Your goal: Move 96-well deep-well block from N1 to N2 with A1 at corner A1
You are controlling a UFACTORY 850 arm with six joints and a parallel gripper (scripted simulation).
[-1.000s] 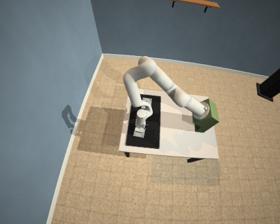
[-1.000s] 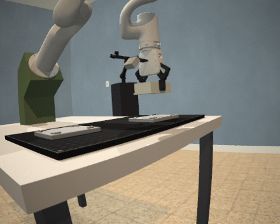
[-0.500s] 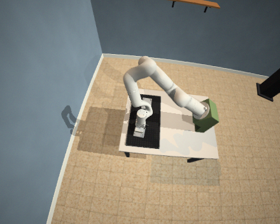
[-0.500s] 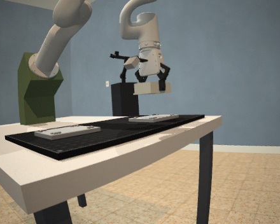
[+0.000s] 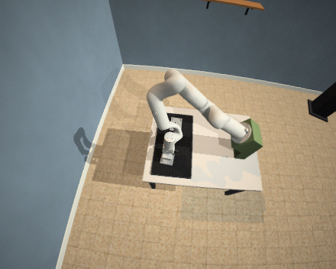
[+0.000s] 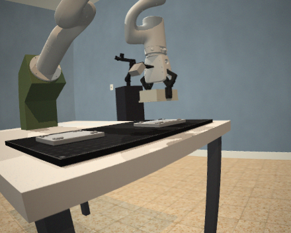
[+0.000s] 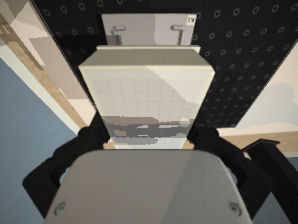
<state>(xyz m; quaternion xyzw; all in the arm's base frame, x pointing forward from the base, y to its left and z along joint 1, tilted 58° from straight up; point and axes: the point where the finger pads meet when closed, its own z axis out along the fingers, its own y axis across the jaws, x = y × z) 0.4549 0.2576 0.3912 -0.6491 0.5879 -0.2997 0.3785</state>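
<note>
Now: the plate nest N2 10 cm below my hand. Round my hand: cream deep-well block: right at my hand; plate nest N1: 36 cm to the right, 10 cm below, 7 cm ahead.
</note>
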